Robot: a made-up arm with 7 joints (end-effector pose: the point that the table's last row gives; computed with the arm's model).
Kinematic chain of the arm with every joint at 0, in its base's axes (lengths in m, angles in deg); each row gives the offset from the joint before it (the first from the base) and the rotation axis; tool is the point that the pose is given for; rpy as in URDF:
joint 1: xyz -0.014 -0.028 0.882 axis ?
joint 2: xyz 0 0.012 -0.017 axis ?
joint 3: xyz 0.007 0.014 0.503 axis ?
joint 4: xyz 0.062 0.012 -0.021 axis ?
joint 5: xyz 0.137 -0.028 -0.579 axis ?
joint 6: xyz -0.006 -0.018 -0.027 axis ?
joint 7: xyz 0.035 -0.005 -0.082 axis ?
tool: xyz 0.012 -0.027 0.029 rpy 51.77 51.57 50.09
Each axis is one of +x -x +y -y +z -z.
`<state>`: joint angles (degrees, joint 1 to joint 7).
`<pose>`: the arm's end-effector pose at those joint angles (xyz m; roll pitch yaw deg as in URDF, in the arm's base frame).
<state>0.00 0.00 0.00 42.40 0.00 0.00 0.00</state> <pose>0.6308 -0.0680 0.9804 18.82 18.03 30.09</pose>
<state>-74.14 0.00 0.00 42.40 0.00 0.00 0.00</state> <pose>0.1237 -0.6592 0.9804 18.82 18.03 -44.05</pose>
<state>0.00 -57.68 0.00 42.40 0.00 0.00 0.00</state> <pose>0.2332 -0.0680 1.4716 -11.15 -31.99 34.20</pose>
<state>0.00 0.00 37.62 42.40 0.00 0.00 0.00</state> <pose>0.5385 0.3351 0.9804 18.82 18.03 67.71</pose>
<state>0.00 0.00 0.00 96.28 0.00 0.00 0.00</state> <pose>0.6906 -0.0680 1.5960 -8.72 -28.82 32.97</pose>
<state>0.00 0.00 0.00 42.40 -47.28 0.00 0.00</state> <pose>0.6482 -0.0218 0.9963 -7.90 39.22 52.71</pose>
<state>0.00 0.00 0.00 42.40 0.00 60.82 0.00</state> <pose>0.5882 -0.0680 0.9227 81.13 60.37 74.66</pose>
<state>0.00 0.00 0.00 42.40 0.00 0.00 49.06</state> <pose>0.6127 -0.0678 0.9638 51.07 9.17 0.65</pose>
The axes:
joint 1: +z
joint 2: +y
joint 3: +z
joint 4: -y
joint 5: -z
joint 6: +y
joint 7: -z

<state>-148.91 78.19 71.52 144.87 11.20 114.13 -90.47</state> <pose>-0.7093 -0.8992 0.9412 4.12 -17.52 26.52</pose>
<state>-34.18 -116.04 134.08 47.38 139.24 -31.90 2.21</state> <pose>0.2949 0.2968 0.4872 -18.30 -43.32 37.41</pose>
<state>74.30 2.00 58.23 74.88 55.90 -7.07 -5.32</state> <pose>-0.4606 0.5909 1.2806 52.59 -26.12 126.37</pose>
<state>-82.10 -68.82 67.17 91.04 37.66 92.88 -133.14</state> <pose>0.6074 0.5141 1.3184 111.92 56.29 -132.85</pose>
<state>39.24 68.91 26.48 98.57 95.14 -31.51 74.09</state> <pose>0.4635 0.7391 0.5082 95.50 53.78 -48.95</pose>
